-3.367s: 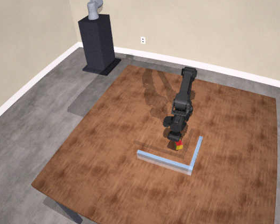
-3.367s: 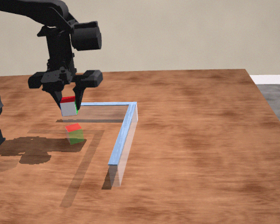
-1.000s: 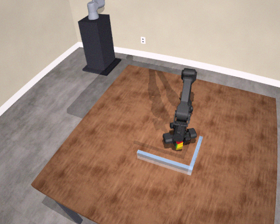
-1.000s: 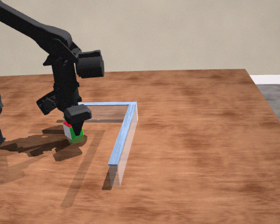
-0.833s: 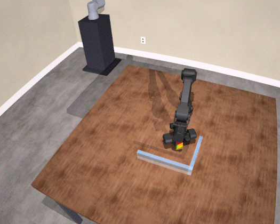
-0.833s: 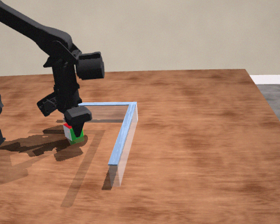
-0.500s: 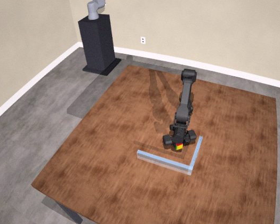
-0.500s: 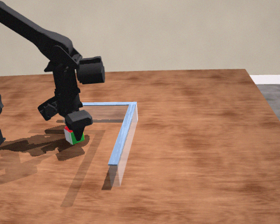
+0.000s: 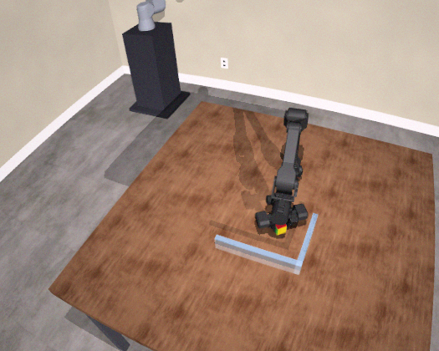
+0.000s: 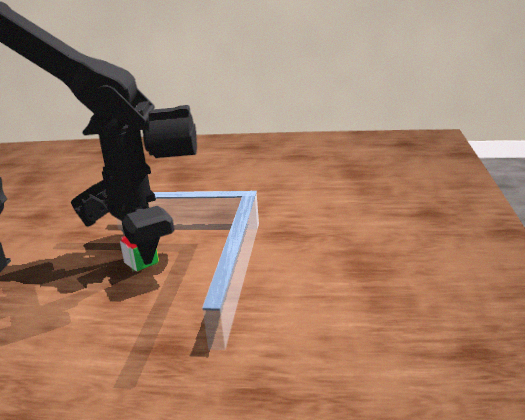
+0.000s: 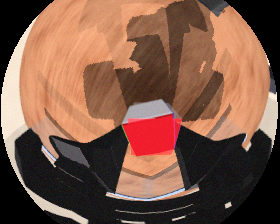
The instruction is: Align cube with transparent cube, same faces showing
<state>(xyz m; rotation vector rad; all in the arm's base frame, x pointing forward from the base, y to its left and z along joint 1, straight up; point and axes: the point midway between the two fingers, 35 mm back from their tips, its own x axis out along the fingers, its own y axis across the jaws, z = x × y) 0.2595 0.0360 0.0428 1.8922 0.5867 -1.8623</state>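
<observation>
Now: hand 2 cm above the transparent cube.
</observation>
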